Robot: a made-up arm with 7 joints.
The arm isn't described. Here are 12 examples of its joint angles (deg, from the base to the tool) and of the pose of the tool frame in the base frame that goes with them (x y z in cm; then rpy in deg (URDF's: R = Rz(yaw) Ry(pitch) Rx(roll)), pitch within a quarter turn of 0, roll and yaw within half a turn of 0).
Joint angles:
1: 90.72 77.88 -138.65 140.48 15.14 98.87 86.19
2: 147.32 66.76 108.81 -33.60 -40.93 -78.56 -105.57
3: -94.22 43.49 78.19 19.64 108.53 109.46 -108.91
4: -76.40 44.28 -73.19 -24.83 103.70 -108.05 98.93
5: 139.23 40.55 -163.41 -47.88 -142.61 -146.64 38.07
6: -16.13 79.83 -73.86 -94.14 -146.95 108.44 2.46
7: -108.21 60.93 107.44 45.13 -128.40 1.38 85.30
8: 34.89 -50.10 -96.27 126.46 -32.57 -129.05 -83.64
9: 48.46 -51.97 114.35 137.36 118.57 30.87 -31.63
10: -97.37 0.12 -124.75 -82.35 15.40 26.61 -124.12
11: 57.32 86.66 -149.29 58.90 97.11 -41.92 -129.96
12: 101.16 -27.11 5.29 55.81 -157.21 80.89 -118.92
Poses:
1: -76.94 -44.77 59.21 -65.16 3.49 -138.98
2: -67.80 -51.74 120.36 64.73 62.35 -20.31
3: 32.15 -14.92 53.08 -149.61 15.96 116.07
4: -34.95 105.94 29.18 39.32 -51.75 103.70
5: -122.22 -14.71 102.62 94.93 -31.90 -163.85
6: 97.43 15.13 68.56 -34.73 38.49 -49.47
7: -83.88 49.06 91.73 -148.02 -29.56 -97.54
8: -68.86 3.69 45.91 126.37 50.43 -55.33
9: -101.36 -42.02 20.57 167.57 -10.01 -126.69
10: -49.14 22.94 78.67 39.88 -3.76 20.56
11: 16.03 37.99 160.04 -18.23 25.79 -58.07
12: 7.72 30.14 82.71 -109.43 37.64 -147.84
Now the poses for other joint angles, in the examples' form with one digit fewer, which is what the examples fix.
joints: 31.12 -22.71 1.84 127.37 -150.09 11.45 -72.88
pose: 48.7 4.7 96.7 105.8 15.7 116.5
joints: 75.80 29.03 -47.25 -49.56 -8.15 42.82 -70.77
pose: -44.7 71.5 116.5 101.0 0.0 -145.0
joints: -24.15 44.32 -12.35 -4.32 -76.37 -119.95 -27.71
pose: -32.8 37.6 122.4 -80.6 -14.5 122.4
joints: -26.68 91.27 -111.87 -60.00 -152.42 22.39 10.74
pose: 91.9 28.9 24.3 111.8 39.9 21.4
